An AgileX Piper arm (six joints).
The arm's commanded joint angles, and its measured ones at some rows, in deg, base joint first. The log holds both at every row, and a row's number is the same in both.
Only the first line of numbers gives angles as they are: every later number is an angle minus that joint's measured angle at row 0.
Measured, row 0: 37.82, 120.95, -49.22, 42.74, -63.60, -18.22
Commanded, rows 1 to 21: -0.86, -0.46, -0.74, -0.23, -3.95, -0.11; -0.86, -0.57, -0.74, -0.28, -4.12, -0.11; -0.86, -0.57, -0.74, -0.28, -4.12, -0.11; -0.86, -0.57, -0.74, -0.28, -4.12, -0.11; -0.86, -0.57, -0.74, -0.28, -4.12, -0.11; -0.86, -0.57, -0.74, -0.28, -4.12, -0.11; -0.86, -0.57, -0.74, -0.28, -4.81, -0.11; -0.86, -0.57, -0.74, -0.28, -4.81, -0.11; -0.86, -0.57, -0.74, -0.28, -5.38, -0.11; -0.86, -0.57, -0.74, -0.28, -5.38, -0.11; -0.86, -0.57, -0.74, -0.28, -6.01, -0.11; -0.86, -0.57, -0.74, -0.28, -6.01, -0.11; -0.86, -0.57, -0.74, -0.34, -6.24, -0.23; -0.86, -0.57, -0.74, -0.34, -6.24, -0.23; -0.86, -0.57, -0.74, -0.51, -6.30, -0.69; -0.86, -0.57, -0.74, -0.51, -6.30, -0.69; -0.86, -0.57, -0.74, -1.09, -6.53, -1.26; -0.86, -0.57, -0.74, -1.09, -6.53, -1.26; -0.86, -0.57, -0.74, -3.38, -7.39, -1.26; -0.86, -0.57, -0.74, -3.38, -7.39, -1.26; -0.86, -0.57, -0.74, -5.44, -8.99, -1.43
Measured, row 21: 0.11, 0.00, 0.17, -0.34, -1.03, -0.29
